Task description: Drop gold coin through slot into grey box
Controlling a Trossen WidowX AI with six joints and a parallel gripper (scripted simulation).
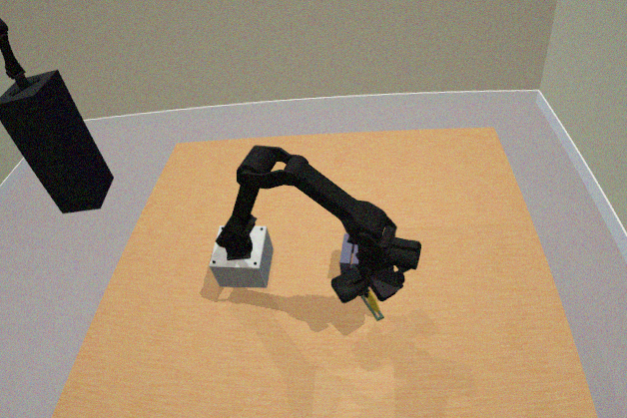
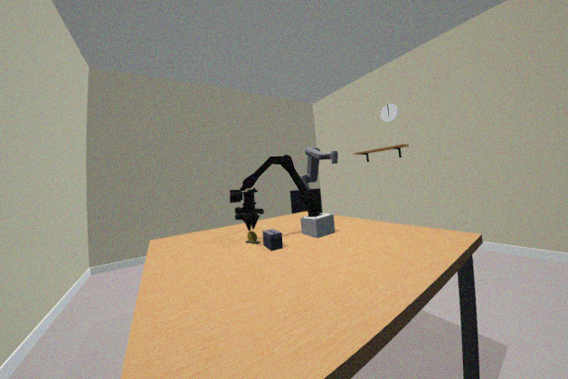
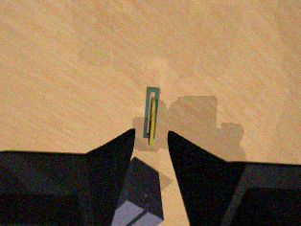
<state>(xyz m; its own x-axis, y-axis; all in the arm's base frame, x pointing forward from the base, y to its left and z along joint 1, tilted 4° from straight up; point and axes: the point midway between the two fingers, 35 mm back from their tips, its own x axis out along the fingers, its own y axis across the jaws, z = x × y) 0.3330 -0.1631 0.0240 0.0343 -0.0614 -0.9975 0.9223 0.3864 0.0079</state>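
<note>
My gripper tip is now 40 mm above the thin gold coin.
</note>
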